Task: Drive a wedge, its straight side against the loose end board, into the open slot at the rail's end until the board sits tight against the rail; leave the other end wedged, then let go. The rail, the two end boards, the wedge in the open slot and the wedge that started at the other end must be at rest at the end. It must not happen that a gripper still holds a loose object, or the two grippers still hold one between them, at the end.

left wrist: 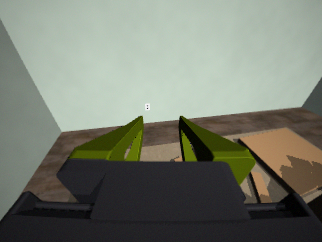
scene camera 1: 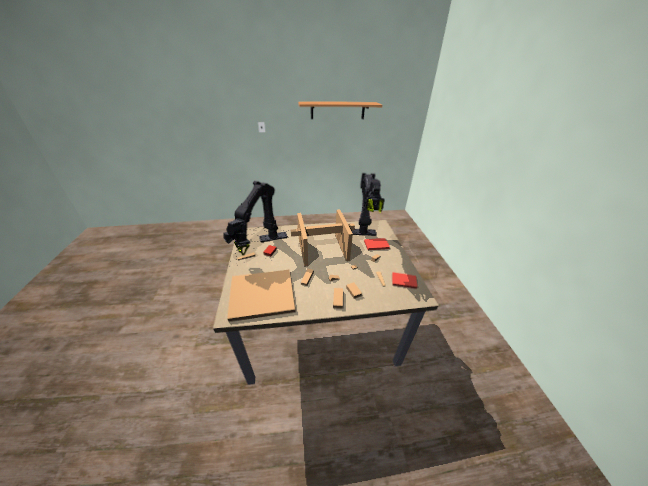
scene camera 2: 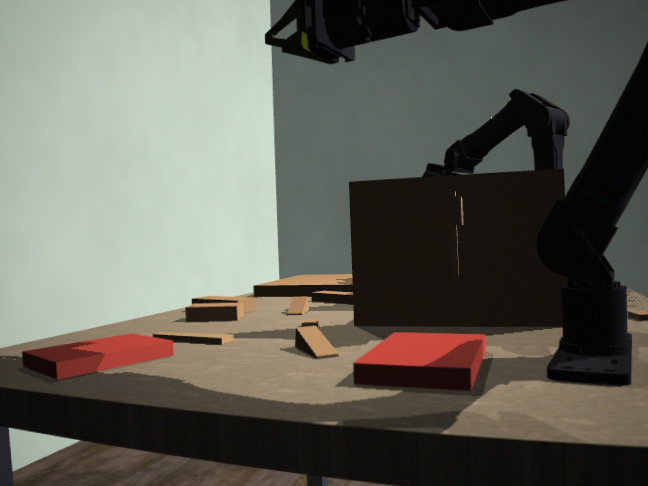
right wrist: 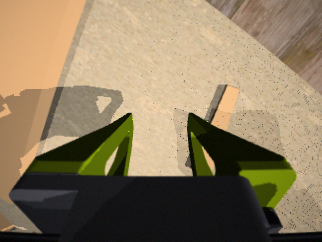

Path:
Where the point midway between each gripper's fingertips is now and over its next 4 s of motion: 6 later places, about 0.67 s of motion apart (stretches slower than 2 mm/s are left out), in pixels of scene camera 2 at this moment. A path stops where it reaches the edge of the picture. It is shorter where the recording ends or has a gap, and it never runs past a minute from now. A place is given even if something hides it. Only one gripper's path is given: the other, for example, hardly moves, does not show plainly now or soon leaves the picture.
My left gripper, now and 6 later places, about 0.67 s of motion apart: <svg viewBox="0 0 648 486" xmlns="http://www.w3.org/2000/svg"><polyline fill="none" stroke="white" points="273,43 288,84 332,123 394,137 445,160 448,164 442,169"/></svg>

